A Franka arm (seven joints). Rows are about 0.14 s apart.
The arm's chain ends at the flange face. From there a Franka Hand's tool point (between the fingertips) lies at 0.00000 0.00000 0.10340 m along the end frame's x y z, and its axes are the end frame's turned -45 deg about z.
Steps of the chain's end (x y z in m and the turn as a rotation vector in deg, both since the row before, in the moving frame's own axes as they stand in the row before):
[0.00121 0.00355 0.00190 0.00 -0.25 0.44]
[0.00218 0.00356 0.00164 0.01 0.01 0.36]
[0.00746 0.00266 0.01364 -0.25 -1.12 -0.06]
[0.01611 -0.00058 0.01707 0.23 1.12 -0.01]
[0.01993 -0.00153 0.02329 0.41 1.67 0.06]
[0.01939 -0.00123 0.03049 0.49 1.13 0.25]
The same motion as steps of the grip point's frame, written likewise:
[-0.00197 0.00305 0.00190 0.18 -0.18 0.44]
[-0.00095 0.00406 0.00164 0.00 0.01 0.36]
[0.00165 0.00605 0.01362 0.62 -0.97 -0.06]
[0.01352 0.01212 0.01705 -0.63 0.95 -0.01]
[0.01783 0.01462 0.02324 -0.89 1.47 0.06]
[0.01665 0.01366 0.03047 -0.45 1.15 0.25]

